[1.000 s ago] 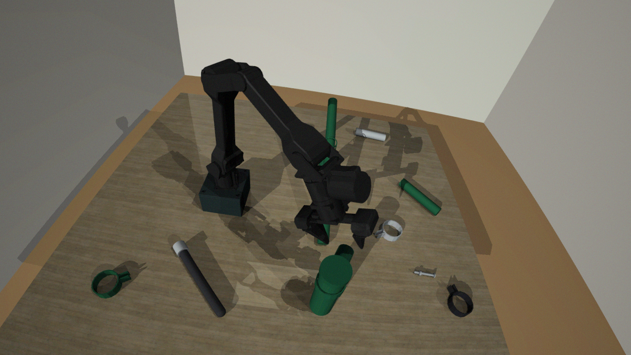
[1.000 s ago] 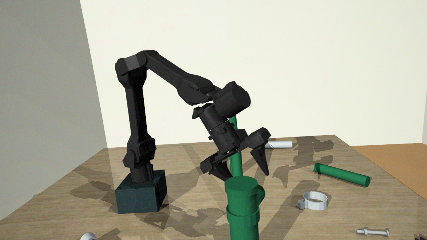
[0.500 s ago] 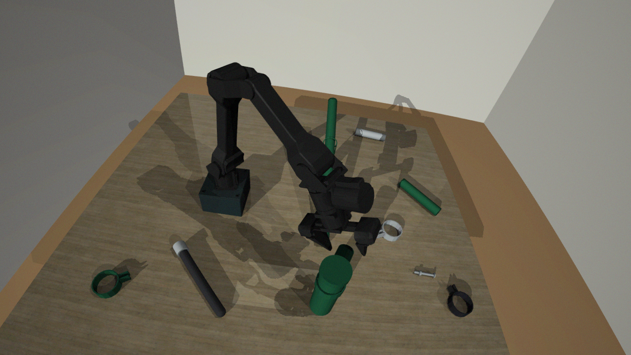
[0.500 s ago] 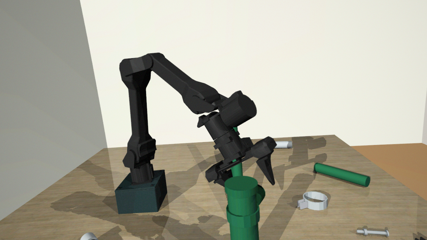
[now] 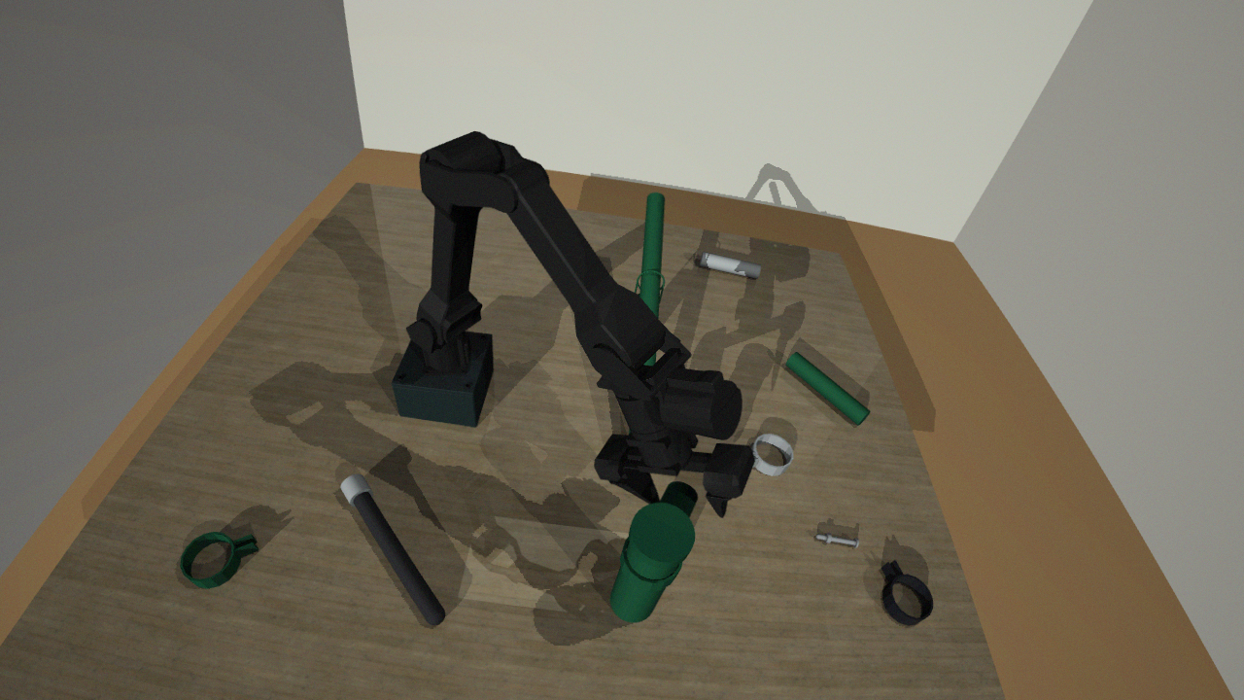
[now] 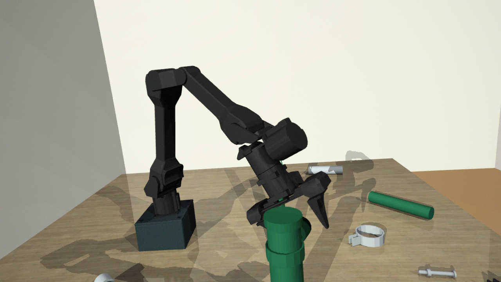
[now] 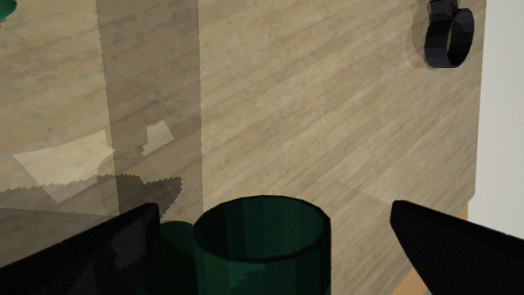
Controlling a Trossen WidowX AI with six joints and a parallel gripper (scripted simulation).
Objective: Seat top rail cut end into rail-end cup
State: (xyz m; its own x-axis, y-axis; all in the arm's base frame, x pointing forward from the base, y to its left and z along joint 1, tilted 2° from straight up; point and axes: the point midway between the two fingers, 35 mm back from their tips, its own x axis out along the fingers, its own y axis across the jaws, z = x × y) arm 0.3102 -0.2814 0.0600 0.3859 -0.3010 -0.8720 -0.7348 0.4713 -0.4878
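Now: the rail-end cup 30 mm behind my gripper tip, 10 mm to the right of it and 20 mm above it. Also, from my gripper tip: bolt (270 mm ahead, 10 mm to the right, 110 mm below); then short green pipe (360 mm ahead, 290 mm to the left, 100 mm below).
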